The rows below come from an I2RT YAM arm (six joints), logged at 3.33 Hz.
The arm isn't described. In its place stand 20 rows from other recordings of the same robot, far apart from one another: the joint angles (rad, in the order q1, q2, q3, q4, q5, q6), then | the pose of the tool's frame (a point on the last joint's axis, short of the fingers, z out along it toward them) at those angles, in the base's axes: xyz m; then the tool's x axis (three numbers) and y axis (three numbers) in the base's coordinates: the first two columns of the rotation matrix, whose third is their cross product.
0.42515, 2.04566, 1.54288, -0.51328, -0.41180, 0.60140 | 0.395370 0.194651 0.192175 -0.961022 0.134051 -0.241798 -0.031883 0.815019 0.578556
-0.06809, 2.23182, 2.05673, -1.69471, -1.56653, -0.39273 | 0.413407 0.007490 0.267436 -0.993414 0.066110 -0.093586 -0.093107 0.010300 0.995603
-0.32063, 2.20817, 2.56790, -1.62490, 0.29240, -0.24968 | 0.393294 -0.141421 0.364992 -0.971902 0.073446 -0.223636 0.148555 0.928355 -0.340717
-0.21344, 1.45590, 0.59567, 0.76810, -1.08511, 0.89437 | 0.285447 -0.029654 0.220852 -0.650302 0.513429 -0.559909 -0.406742 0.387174 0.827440
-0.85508, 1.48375, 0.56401, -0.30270, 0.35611, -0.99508 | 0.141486 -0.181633 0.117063 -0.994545 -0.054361 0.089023 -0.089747 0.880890 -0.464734
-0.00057, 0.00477, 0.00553, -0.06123, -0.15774, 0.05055 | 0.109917 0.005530 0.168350 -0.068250 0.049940 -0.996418 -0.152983 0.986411 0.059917
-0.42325, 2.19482, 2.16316, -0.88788, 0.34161, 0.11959 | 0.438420 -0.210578 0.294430 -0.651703 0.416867 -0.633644 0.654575 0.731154 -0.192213
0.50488, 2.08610, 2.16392, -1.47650, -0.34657, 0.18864 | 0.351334 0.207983 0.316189 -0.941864 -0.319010 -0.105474 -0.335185 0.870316 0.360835
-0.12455, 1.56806, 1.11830, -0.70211, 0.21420, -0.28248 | 0.306906 -0.046050 0.225641 -0.928275 -0.158276 -0.336531 -0.053687 0.952467 -0.299873
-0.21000, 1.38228, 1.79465, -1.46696, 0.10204, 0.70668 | 0.219248 -0.050439 0.430828 -0.480313 0.762819 -0.432904 0.747411 0.614255 0.253116
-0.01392, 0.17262, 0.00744, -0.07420, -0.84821, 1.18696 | 0.106576 0.025223 0.154618 -0.755864 0.623787 -0.198895 -0.049587 0.248368 0.967396
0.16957, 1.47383, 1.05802, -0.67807, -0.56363, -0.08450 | 0.283206 0.067786 0.239708 -0.840106 -0.216221 -0.497464 -0.456919 0.776331 0.434206
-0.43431, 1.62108, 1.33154, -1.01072, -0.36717, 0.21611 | 0.290097 -0.120473 0.261393 -0.788277 0.586262 -0.186856 0.486047 0.779482 0.395179
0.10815, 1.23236, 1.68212, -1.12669, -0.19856, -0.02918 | 0.209790 0.029842 0.454857 -0.614931 -0.095536 -0.782773 -0.276741 0.955646 0.100768
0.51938, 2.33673, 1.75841, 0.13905, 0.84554, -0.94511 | 0.472730 0.239591 0.178584 -0.425939 -0.862868 -0.272093 -0.147729 0.363030 -0.919992
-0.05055, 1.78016, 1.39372, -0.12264, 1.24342, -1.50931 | 0.396813 -0.053828 0.293329 -0.870328 -0.277330 0.406962 -0.434092 0.041746 -0.899901
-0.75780, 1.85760, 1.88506, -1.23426, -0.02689, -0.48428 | 0.274460 -0.258396 0.331015 -0.917356 0.227327 -0.326771 0.285905 0.947450 -0.143513
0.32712, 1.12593, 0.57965, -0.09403, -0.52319, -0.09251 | 0.213011 0.091061 0.213159 -0.502581 -0.255032 -0.826057 -0.707210 0.670862 0.223155
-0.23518, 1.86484, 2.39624, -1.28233, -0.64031, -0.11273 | 0.347549 -0.061406 0.472077 -0.632565 0.058810 -0.772271 -0.311014 0.893899 0.322823
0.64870, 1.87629, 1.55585, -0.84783, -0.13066, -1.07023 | 0.310882 0.241518 0.244492 0.209323 -0.932863 -0.293175 -0.950220 -0.123288 -0.286151
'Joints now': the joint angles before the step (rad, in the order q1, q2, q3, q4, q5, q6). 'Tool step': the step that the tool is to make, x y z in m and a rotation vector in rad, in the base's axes. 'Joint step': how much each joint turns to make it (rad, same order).
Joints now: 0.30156 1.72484 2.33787 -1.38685 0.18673 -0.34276
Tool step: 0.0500 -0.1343 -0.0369 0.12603 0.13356 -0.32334
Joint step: -0.44669 0.11709 -0.00117 -0.00497 -0.18233 0.00040
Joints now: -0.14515 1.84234 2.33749 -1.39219 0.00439 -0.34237
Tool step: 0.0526 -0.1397 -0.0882 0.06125 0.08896 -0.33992
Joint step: -0.30289 0.26350 0.00063 0.16027 -0.00458 0.04920
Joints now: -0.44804 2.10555 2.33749 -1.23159 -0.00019 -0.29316
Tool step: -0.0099 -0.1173 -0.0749 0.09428 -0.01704 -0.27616
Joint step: -0.22878 0.18771 0.00013 0.15401 -0.05030 0.08707
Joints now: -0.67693 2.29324 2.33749 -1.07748 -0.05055 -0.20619
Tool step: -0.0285 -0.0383 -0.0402 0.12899 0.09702 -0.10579
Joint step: -0.09799 0.07626 -0.00049 -0.08002 -0.02515 0.02141
